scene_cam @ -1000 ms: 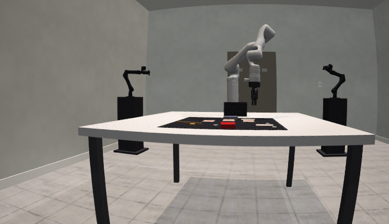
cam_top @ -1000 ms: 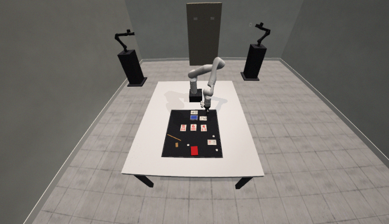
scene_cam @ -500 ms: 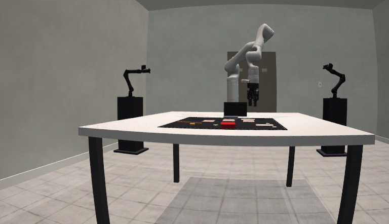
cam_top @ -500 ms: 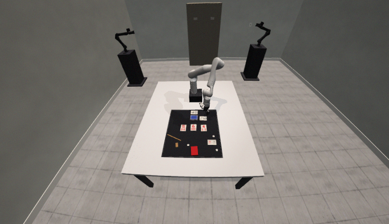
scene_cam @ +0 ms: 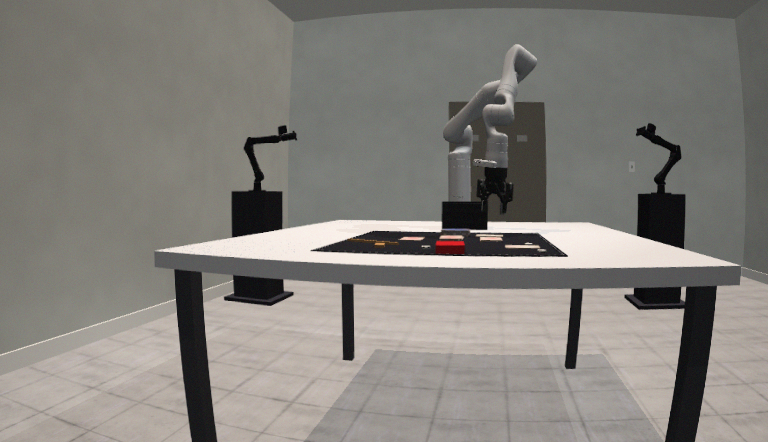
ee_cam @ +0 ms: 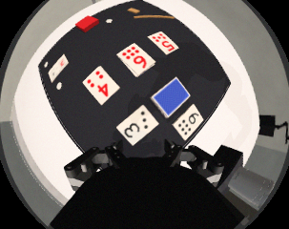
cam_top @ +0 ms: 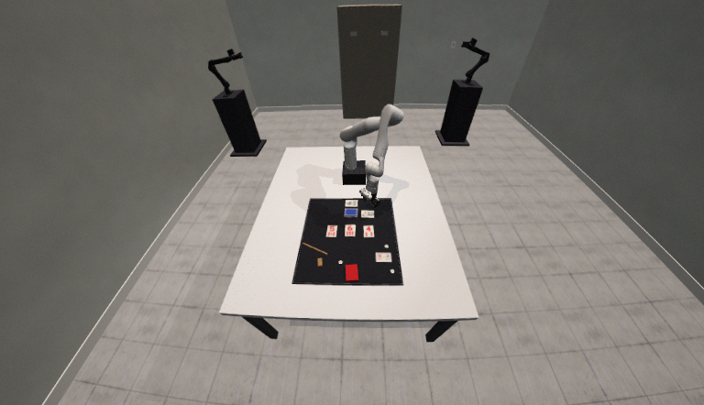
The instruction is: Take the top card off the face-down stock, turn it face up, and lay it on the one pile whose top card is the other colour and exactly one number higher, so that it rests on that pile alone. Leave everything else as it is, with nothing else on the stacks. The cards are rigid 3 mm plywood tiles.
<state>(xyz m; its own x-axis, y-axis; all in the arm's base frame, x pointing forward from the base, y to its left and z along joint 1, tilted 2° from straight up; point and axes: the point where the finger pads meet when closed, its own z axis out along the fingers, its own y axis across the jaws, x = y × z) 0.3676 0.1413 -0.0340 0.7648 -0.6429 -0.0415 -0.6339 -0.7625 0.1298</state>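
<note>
My hand is 20 mm short of the blue-backed card, 10 mm to the left of it and 80 mm above it. Also, from my hand: wooden stick (300 mm ahead, 330 mm to the right, 80 mm below); then black mat (190 mm ahead, 130 mm to the right, 100 mm below); then black 6 card (70 mm behind, 130 mm to the right, 80 mm below).
</note>
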